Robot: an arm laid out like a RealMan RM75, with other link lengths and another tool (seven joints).
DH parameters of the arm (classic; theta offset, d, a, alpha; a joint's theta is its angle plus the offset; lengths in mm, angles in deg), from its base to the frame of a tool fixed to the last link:
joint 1: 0 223.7 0 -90
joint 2: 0 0 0 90
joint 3: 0 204.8 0 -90
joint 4: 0 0 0 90
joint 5: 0 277.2 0 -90
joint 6: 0 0 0 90
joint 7: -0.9 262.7 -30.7 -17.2
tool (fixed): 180 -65.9 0 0
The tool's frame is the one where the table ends.
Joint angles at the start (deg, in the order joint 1, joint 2, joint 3, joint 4, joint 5, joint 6, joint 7):
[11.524 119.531 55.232 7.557 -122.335 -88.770 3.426]
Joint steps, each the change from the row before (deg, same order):
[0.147 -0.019 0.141 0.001 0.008 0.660 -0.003]
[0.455 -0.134 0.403 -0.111 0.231 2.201 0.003]
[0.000 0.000 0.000 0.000 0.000 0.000 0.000]
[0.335 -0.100 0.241 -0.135 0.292 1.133 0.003]
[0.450 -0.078 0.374 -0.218 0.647 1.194 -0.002]
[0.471 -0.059 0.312 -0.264 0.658 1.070 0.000]
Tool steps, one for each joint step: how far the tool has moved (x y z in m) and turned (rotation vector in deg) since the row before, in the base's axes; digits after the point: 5 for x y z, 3 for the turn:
[0.00141 0.00171 -0.00058 -0.275 0.182 -0.418]
[0.00582 0.00488 -0.00104 -0.830 0.531 -1.581]
[0.00000 0.00000 0.00000 0.000 0.000 0.000]
[0.00330 0.00264 0.00029 -0.276 0.259 -0.878]
[0.00417 0.00256 0.00137 0.054 0.380 -1.124]
[0.00374 0.00238 0.00132 0.072 0.346 -1.014]

